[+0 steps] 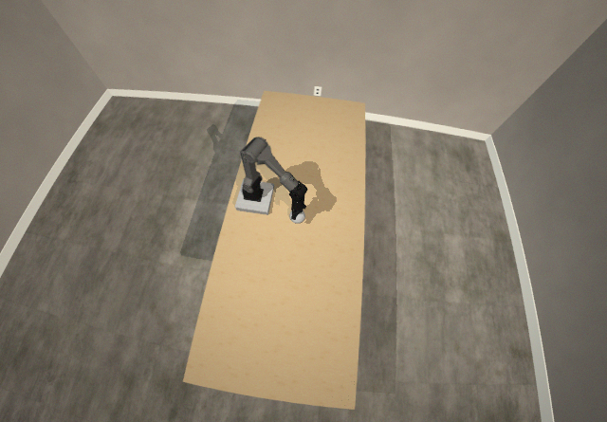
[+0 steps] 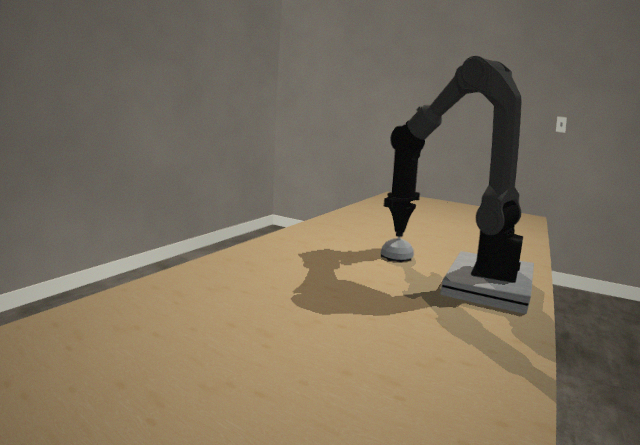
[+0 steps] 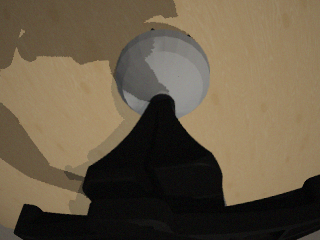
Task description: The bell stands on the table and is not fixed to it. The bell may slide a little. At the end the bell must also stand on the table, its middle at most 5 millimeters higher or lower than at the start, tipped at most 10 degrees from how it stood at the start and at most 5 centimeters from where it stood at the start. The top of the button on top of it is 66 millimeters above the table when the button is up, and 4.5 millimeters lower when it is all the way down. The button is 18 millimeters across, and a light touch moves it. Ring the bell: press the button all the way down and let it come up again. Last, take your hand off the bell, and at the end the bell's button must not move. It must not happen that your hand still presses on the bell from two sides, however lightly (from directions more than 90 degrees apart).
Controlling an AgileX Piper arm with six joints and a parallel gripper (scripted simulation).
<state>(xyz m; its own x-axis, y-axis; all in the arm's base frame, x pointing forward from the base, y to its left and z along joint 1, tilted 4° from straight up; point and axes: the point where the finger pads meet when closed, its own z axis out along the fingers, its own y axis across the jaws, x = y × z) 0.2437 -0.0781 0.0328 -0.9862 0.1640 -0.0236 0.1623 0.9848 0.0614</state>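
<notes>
My gripper is now 2 cm above the black button. The rest, counted from my hand: bell 3 cm below.
</notes>
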